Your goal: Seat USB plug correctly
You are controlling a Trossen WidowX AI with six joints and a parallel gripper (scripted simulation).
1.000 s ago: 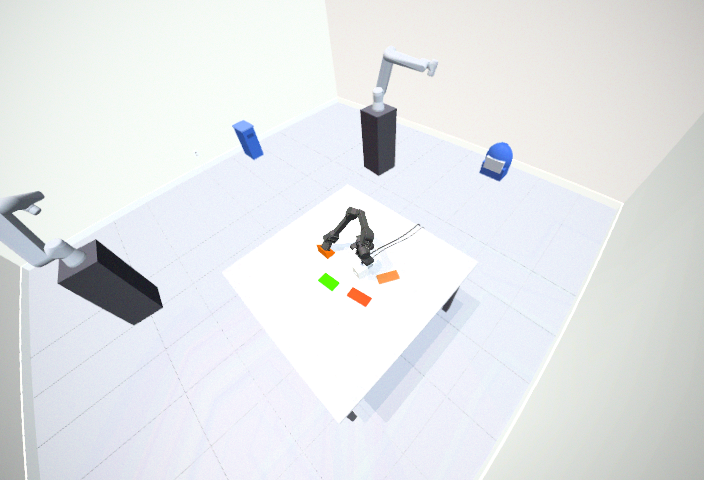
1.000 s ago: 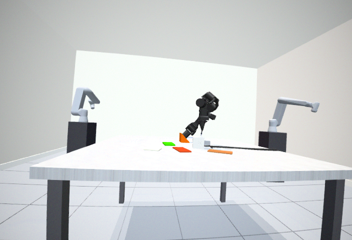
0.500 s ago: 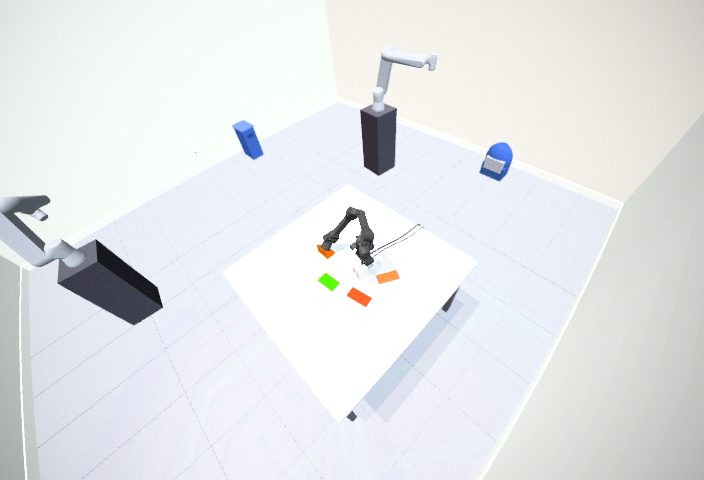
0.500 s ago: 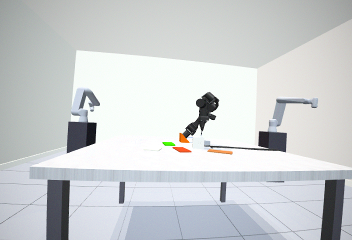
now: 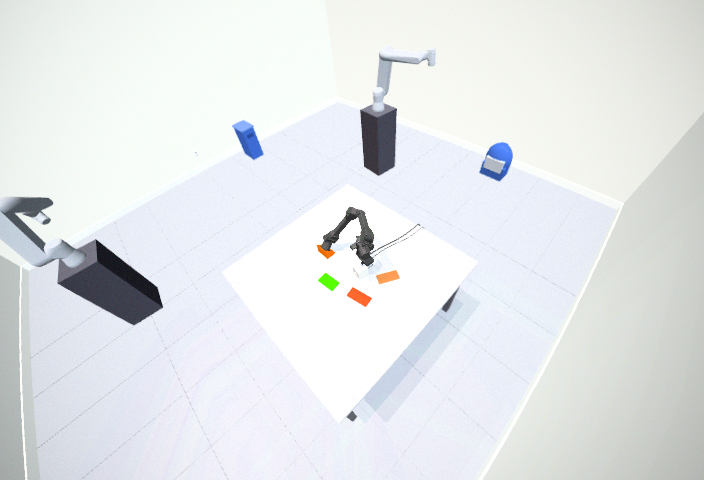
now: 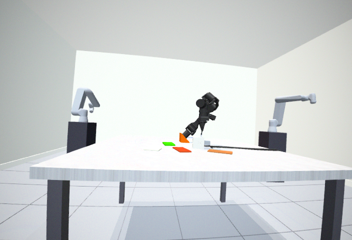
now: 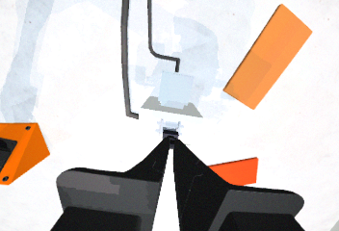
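Now: the USB plug 2 cm below my gripper tip. From my gripper tip the other things lie so: green tile (23 cm to the right, 11 cm below, 9 cm behind); then red-orange tile (15 cm to the right, 13 cm ahead, 11 cm below); then light orange tile (15 cm ahead, 11 cm below, 9 cm to the left).
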